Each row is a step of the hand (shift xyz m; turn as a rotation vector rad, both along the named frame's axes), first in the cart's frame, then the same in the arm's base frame.
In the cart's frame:
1: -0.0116 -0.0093 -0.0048 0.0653 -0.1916 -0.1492
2: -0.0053 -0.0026 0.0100 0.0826 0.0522 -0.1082
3: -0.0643 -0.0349 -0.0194 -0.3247 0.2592 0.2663
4: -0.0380 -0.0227 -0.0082 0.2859 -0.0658 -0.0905
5: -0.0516 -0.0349 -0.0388 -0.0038 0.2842 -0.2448
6: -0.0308 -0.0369 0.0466 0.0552 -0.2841 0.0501
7: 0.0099 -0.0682 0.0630 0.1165 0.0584 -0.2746
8: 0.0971 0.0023 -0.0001 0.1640 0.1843 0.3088
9: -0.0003 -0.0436 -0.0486 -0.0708 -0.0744 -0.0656
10: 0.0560 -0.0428 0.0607 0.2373 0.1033 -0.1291
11: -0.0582 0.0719 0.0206 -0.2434 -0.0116 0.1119
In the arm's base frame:
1: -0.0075 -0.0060 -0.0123 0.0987 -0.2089 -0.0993
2: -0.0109 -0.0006 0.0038 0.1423 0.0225 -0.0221
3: -0.0421 -0.0169 -0.0606 -0.3461 0.3502 0.0330
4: -0.0275 -0.0118 -0.0336 0.2497 -0.1456 0.1035
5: -0.0203 -0.0213 -0.0672 0.2236 0.2627 -0.1473
6: -0.0613 -0.0249 0.0105 -0.0600 -0.2857 0.0323
7: -0.0499 -0.0653 0.0443 0.2764 0.0114 -0.1260
8: 0.0708 -0.0243 0.0619 -0.0385 0.1467 0.3650
9: 0.0210 -0.0441 -0.0433 -0.0262 -0.0552 -0.1054
10: -0.0091 -0.0536 0.0755 0.2798 0.0284 0.0676
11: -0.0384 0.0859 -0.0110 -0.2513 0.0606 -0.0714

